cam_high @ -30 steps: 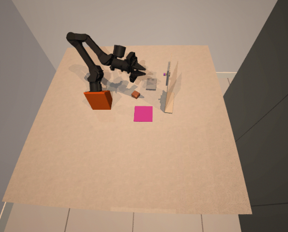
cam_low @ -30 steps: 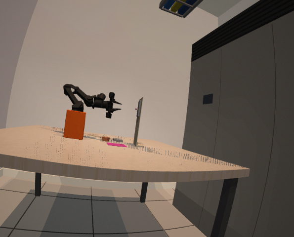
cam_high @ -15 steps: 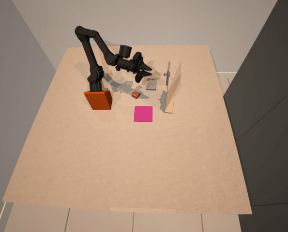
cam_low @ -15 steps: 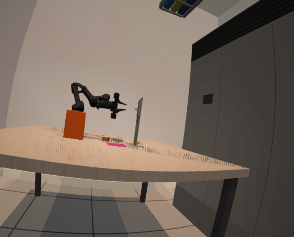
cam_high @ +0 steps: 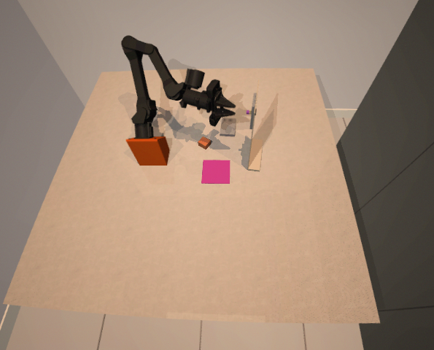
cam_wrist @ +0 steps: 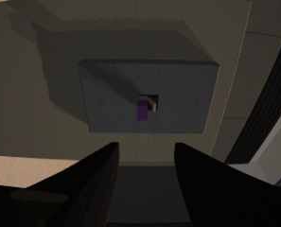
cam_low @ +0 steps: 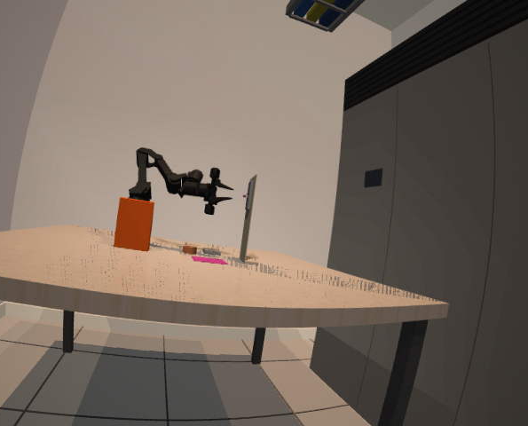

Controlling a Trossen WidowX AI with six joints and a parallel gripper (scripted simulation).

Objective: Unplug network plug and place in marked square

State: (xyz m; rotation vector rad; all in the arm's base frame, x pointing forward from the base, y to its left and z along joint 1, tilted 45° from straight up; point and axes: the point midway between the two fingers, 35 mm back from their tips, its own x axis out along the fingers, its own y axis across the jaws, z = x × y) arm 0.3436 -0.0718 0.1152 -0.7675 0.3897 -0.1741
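Now: gripper tip 6 cm short of the plug and 1 cm to the left of it. Also, from my gripper tip: small orange-brown block 25 cm below, 14 cm behind, 5 cm to the left; then marked square 26 cm below, 10 cm to the right, 8 cm behind; then upright grey panel 10 cm below, 8 cm ahead, 1 cm to the right.
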